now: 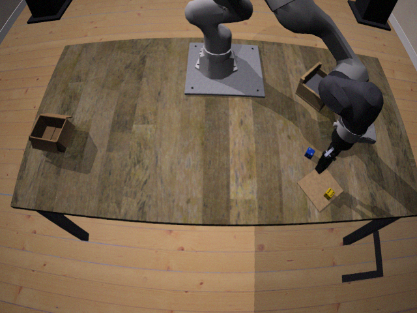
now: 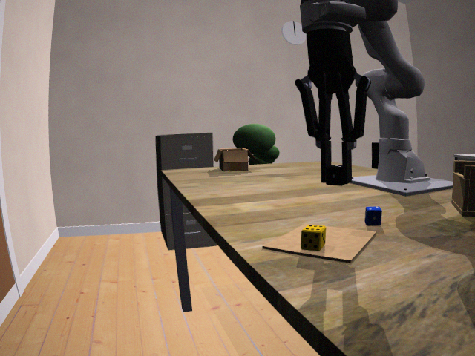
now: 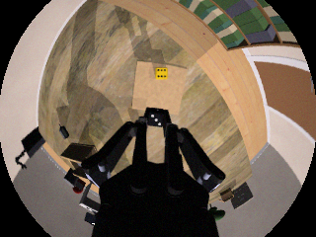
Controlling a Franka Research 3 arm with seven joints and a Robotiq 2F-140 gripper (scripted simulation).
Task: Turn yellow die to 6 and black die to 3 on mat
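Now: the tan mat 4 cm ahead of my hand, 3 cm to the left of it and 12 cm below it. From my hand the other things lie so: blue die (10 cm behind, 1 cm to the right, 10 cm below); then black die (2 cm below); then yellow die (7 cm ahead, 5 cm to the left, 10 cm below).
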